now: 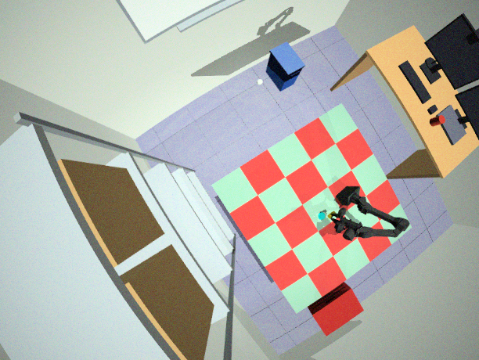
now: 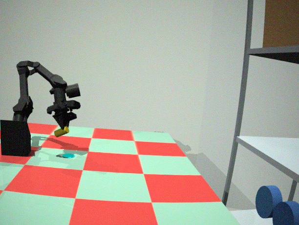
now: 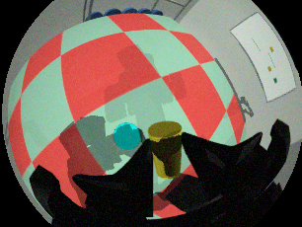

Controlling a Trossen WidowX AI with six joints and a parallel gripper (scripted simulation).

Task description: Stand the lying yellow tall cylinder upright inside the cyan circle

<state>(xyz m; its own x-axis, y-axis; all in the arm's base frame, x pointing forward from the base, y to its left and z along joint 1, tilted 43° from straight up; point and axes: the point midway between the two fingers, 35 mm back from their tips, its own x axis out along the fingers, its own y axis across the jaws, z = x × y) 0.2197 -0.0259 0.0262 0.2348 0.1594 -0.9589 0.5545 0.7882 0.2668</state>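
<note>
The cyan circle is 20 mm ahead of my gripper tip, 10 mm to the left of it and 130 mm below it. From my gripper tip the other things lie so: yellow tall cylinder: 20 mm behind, 10 mm to the left, 10 mm below.
</note>
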